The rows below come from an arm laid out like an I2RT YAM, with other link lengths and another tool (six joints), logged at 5 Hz.
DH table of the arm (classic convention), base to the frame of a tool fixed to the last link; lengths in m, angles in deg. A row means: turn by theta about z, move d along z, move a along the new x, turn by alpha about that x. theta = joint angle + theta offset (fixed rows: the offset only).
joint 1: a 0.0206  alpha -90  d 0.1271  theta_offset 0
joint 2: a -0.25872  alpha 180  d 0  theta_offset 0
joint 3: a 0.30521  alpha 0  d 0  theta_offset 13.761
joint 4: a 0.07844  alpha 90  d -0.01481  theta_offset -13.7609
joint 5: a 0  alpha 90  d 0.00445  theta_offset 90
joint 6: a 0.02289  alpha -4  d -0.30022  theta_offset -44.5
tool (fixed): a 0  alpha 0  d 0.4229  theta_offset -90
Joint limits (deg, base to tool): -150..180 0..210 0..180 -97..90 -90..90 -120..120
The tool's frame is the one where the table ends.
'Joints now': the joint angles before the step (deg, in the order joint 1, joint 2, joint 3, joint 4, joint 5, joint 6). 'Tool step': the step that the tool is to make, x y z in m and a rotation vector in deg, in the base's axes. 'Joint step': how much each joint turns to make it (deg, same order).
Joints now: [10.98, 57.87, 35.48, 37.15, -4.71, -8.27]
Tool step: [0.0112, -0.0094, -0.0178, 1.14, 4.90, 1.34]
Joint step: [-2.83, 1.52, 0.60, -3.41, -3.65, 2.82]
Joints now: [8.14, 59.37, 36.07, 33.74, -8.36, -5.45]
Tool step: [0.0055, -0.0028, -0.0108, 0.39, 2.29, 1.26]
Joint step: [-1.28, 1.11, 0.06, -0.99, -2.39, 1.11]
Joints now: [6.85, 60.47, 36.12, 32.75, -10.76, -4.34]
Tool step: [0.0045, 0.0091, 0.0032, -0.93, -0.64, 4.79]
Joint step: [-0.48, 1.33, 1.01, 0.80, -5.36, -0.20]
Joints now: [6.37, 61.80, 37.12, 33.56, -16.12, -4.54]
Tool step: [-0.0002, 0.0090, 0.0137, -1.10, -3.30, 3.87]
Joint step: [-0.01, 0.58, 0.89, 2.60, -4.08, -0.78]
